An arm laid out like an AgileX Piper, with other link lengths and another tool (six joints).
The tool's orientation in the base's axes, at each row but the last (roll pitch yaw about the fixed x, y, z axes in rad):
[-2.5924, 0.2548, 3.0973]
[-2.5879, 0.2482, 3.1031]
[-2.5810, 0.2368, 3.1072]
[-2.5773, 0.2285, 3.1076]
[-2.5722, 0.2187, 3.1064]
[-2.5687, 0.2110, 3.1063]
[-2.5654, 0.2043, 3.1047]
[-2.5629, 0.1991, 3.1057]
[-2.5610, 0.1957, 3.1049]
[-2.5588, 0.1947, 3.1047]
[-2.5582, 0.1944, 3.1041]
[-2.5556, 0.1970, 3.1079]
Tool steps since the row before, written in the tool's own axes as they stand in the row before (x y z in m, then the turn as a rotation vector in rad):
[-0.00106, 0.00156, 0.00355, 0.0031, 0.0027, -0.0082]
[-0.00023, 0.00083, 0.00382, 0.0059, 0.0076, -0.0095]
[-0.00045, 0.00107, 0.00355, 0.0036, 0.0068, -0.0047]
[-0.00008, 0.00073, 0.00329, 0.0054, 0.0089, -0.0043]
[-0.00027, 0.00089, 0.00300, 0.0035, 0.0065, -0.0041]
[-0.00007, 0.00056, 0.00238, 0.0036, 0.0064, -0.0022]
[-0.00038, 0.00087, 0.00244, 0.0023, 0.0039, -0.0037]
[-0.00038, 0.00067, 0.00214, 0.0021, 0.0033, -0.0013]
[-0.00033, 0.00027, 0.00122, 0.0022, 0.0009, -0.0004]
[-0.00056, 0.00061, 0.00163, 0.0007, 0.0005, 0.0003]
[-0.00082, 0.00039, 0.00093, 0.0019, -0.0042, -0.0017]
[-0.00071, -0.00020, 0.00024, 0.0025, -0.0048, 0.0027]
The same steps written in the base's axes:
[0.00197, -0.00061, -0.00345, -0.0041, 0.0068, 0.0046]
[0.00108, -0.00135, -0.00352, -0.0063, 0.0117, 0.0025]
[0.00124, -0.00102, -0.00337, -0.0033, 0.0084, -0.0005]
[0.00076, -0.00117, -0.00307, -0.0047, 0.0100, -0.0023]
[0.00088, -0.00090, -0.00288, -0.0031, 0.0078, -0.0008]
[0.00052, -0.00084, -0.00224, -0.0029, 0.0067, -0.0023]
[0.00086, -0.00063, -0.00239, -0.0023, 0.0054, 0.0005]
[0.00078, -0.00064, -0.00204, -0.0018, 0.0035, -0.0011]
[0.00053, -0.00046, -0.00108, -0.0021, 0.0010, -0.0006]
[0.00086, -0.00042, -0.00156, -0.0006, 0.0003, -0.0007]
[0.00099, -0.00022, -0.00081, -0.0027, -0.0025, 0.0033]
[0.00070, -0.00032, 0.00005, -0.0027, -0.0054, -0.0001]

